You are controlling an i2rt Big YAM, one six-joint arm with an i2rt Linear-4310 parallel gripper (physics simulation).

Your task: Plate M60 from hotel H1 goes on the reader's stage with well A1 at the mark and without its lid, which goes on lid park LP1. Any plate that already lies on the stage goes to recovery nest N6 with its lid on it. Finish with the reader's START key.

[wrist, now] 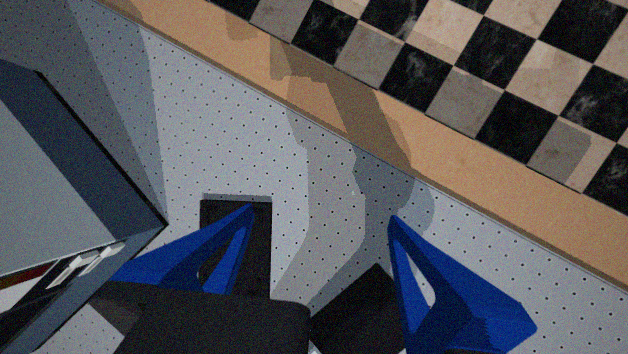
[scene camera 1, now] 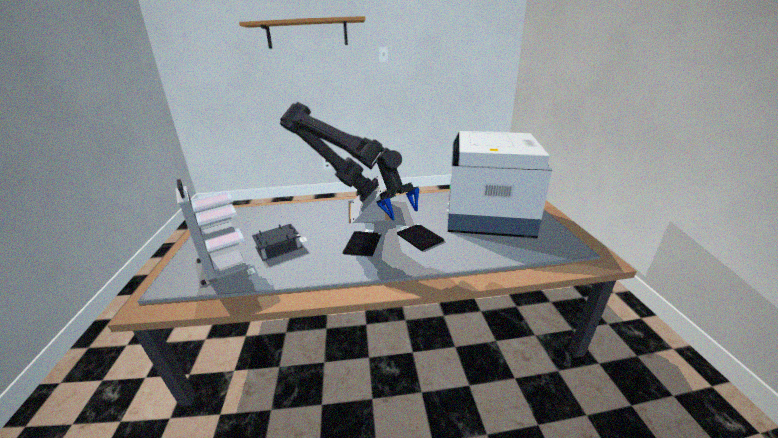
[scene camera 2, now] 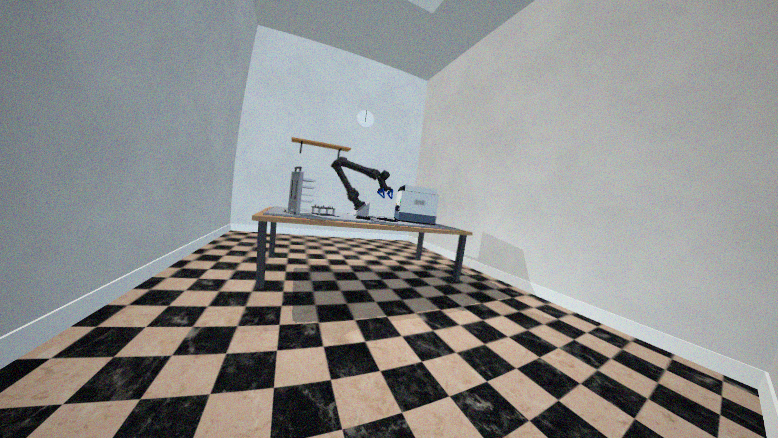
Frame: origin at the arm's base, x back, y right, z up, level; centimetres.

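Seen in the pictures: gripper, fingertip midpoint: (wrist: 319,215) (scene camera 1: 405,215) (scene camera 2: 388,198); arm's base, link origin: (scene camera 1: 369,190) (scene camera 2: 359,206).
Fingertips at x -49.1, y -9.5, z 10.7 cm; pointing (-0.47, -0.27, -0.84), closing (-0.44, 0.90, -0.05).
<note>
Offsets run from my fingertips to a thing's middle.
My gripper (scene camera 1: 404,213) (scene camera 2: 386,196) (wrist: 319,215) has blue fingers. It is open and empty, above the table between the arm's base and the two black flat holders, left of the reader. The reader {dx +30.4, dy -44.3, dz -2.1 cm} (scene camera 1: 498,198) (scene camera 2: 419,204) (wrist: 40,165) is a white box with a dark blue base. Its stage and START key cannot be made out. The hotel {dx +7.7, dy +69.9, dz -2.2 cm} (scene camera 1: 195,231) (scene camera 2: 296,190) is a grey tower at the left, with pinkish-white plates {dx +9.6, dy +66.3, dz +7.2 cm} (scene camera 1: 213,201) {dx +9.6, dy +66.3, dz +1.9 cm} (scene camera 1: 215,216) {dx +9.6, dy +66.3, dz -8.7 cm} (scene camera 1: 223,239) on its shelves. Plate names, shelf labels and well A1 are unreadable.
One black holder {dx +16.4, dy -8.9, dz -18.9 cm} (scene camera 1: 420,237) (wrist: 215,212) lies near the reader; another {dx +15.3, dy +15.1, dz -18.8 cm} (scene camera 1: 362,243) (wrist: 357,305) lies left of it, turned. A dark rack with short posts {dx +18.1, dy +49.6, dz -16.0 cm} (scene camera 1: 278,242) (scene camera 2: 323,209) stands right of the hotel. A wooden shelf (scene camera 1: 304,22) (scene camera 2: 321,144) hangs on the back wall.
</note>
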